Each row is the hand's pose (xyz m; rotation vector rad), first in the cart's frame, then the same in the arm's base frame.
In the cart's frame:
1: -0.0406 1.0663 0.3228 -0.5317 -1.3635 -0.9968
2: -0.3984 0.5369 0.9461 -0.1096 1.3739 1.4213
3: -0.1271 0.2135 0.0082 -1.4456 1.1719 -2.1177
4: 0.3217 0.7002 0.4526 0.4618 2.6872 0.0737
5: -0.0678 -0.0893 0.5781 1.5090 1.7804 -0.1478
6: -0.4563 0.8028 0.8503 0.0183 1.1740 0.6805
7: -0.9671 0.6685 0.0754 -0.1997 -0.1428 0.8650
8: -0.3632 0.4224 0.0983 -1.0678 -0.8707 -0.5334
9: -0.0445 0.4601 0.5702 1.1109 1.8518 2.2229
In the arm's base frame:
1: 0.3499 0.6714 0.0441 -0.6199 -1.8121 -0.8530
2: -0.1833 0.3368 0.6770 -0.5360 1.3474 1.1413
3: 0.3443 -0.2411 0.0095 -1.2014 0.7150 -2.4812
4: 0.6522 0.3937 0.3812 0.2805 2.3550 -0.2650
5: 0.2295 -0.3451 0.6388 1.1996 1.4625 -0.1803
6: -0.2061 0.5541 0.4886 -0.3662 0.9879 0.4919
7: -0.4708 0.1449 -0.3126 -0.6344 -0.2811 0.8838
8: 0.0958 -0.0336 -0.0427 -1.2883 -1.2649 -0.5420
9: 0.2635 0.1744 0.4615 0.6629 2.0100 1.8777

